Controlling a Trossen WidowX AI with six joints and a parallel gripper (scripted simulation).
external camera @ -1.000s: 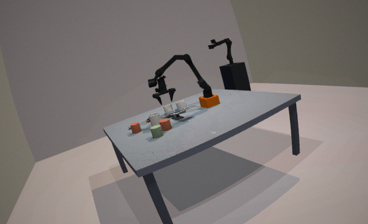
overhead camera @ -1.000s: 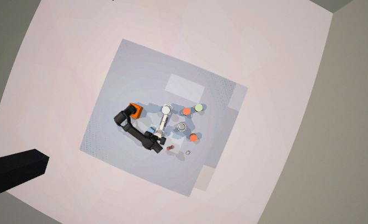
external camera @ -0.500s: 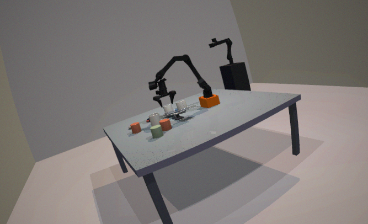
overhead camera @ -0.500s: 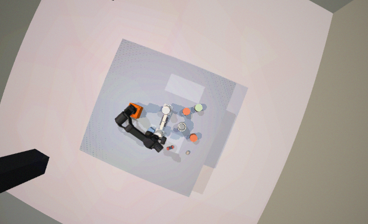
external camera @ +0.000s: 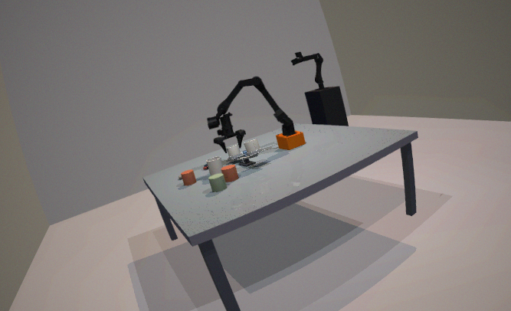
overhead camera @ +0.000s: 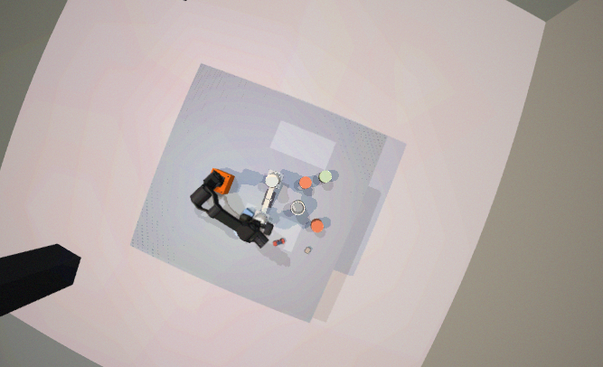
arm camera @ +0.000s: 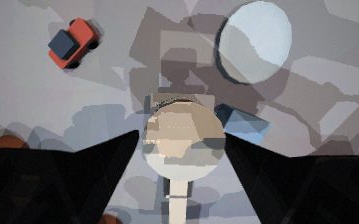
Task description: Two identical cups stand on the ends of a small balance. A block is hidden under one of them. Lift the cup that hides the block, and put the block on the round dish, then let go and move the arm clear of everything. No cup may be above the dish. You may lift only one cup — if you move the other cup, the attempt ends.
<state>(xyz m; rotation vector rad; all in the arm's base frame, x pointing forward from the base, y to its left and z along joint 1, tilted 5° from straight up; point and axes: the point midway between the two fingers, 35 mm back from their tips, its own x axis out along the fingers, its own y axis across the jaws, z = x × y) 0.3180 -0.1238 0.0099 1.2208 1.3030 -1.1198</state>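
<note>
The cup is 20 mm to the right of my gripper tip and 10 mm below it. Also, from my gripper tip: balance beam 10 mm behind, 140 mm to the left, 30 mm below; then green block 20 mm below; then blue block 90 mm behind, 50 mm below.
</note>
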